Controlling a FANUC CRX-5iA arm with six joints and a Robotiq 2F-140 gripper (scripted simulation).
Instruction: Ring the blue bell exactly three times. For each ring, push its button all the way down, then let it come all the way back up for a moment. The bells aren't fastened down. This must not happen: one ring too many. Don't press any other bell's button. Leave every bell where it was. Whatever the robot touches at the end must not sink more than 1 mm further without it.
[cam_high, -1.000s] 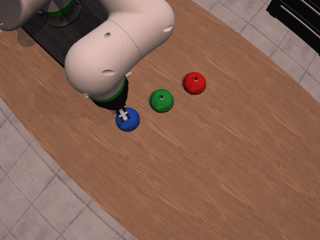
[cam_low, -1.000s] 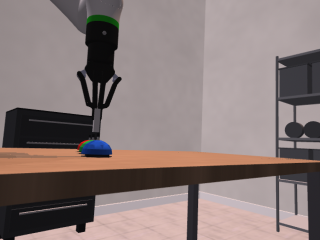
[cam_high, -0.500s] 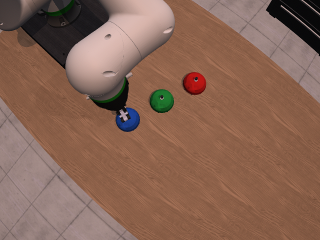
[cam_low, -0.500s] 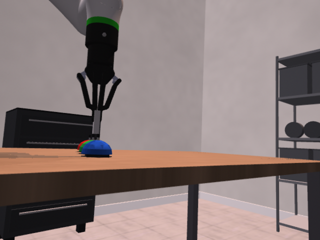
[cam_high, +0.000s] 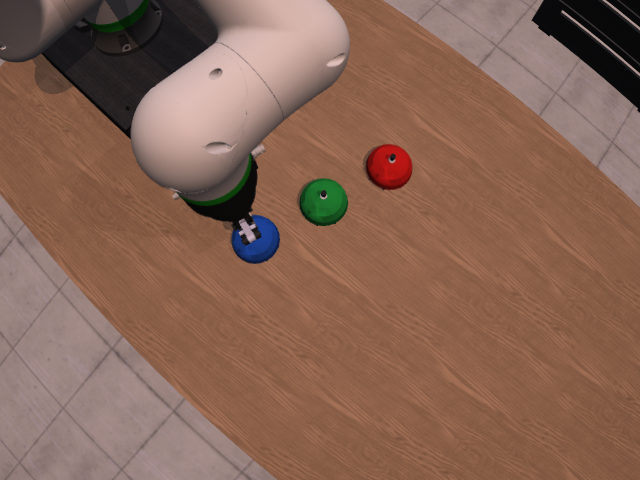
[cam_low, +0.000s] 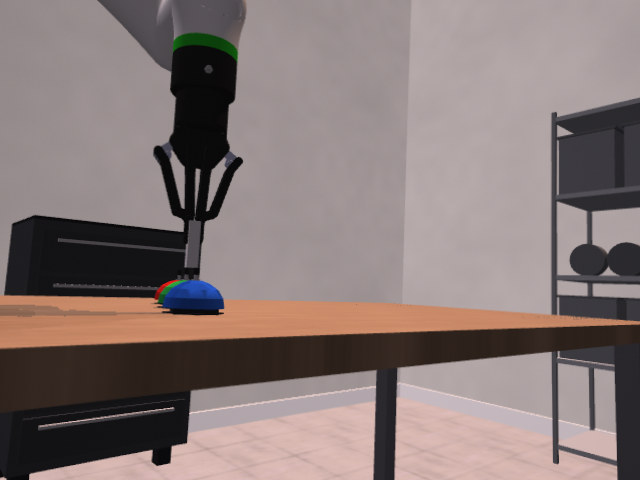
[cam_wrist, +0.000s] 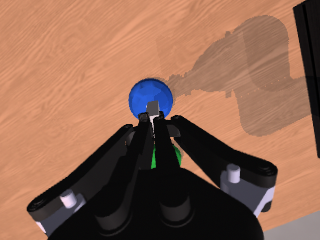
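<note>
Right now my hand is 1 cm short of the blue bell and 6 cm above it. The rest, counted from my hand: green bell: 7 cm ahead, 11 cm to the left, 6 cm below; red bell: 14 cm ahead, 23 cm to the left, 6 cm below.
</note>
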